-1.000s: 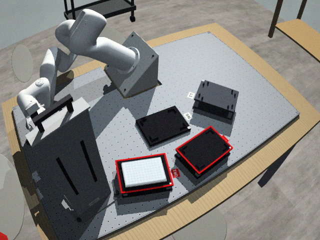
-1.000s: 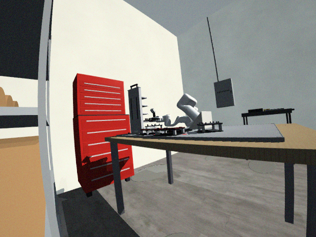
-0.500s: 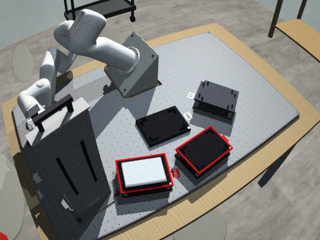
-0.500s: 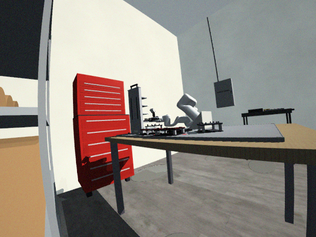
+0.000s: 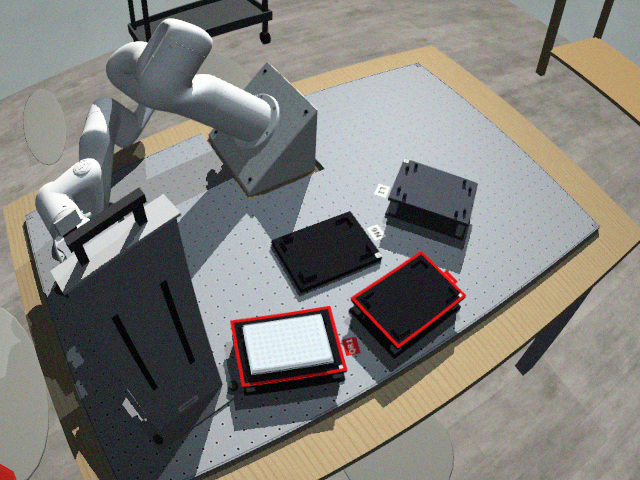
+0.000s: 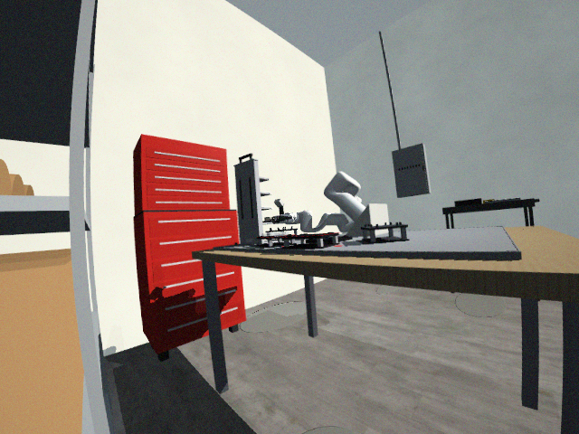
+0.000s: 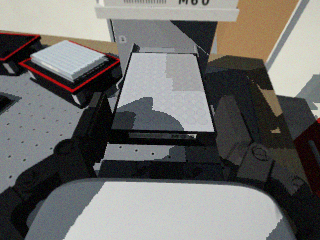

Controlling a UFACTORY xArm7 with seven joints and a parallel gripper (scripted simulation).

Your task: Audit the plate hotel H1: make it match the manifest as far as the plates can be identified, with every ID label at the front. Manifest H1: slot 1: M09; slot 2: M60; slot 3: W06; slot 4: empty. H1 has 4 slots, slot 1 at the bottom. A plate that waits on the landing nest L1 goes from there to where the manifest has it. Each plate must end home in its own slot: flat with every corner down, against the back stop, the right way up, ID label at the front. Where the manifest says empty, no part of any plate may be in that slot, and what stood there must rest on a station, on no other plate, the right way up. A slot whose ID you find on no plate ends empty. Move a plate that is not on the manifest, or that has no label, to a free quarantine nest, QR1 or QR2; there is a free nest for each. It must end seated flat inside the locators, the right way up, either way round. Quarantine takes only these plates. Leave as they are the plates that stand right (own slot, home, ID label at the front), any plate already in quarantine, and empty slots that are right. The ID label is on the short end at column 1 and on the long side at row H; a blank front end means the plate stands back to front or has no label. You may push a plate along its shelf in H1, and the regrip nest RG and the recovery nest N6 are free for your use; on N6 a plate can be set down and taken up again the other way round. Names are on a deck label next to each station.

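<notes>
The dark-framed plate lies 50 mm ahead of my hand, 10 mm to the left of it and 20 mm below it. Round my hand: handle (170 mm ahead, 30 mm to the left, 320 mm above); then plate hotel H1 (170 mm ahead, 30 mm to the left, 80 mm above); then white well plate (180 mm ahead, 220 mm to the left, 80 mm below).
</notes>
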